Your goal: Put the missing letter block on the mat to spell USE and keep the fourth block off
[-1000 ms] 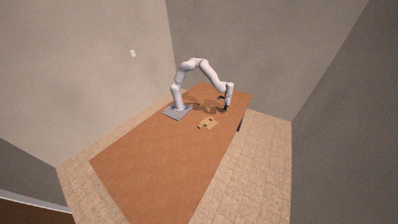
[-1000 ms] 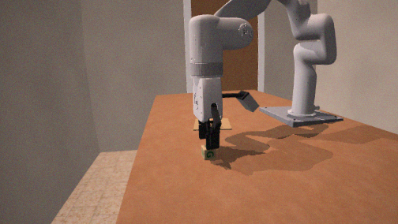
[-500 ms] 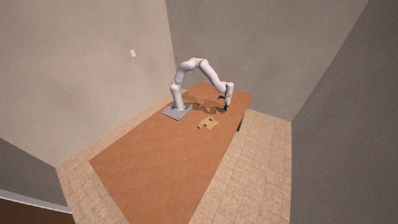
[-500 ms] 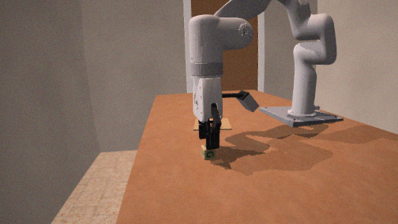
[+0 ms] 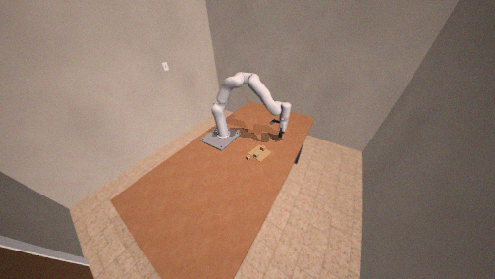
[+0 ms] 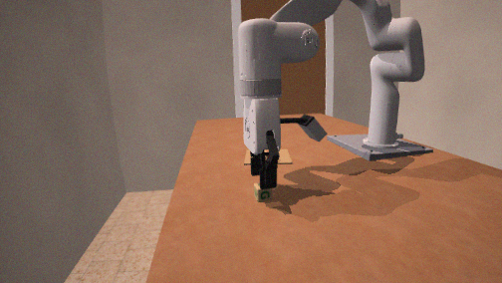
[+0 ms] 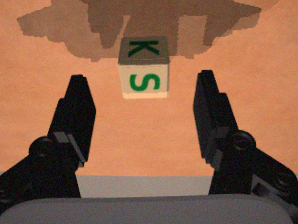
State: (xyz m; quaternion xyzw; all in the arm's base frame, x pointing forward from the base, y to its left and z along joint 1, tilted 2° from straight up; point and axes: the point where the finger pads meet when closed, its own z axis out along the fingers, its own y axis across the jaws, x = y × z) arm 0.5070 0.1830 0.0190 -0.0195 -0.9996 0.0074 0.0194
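My hand is 4 cm above the block. Also, from my hand: mat (26 cm to the right, 10 cm behind, 5 cm below).
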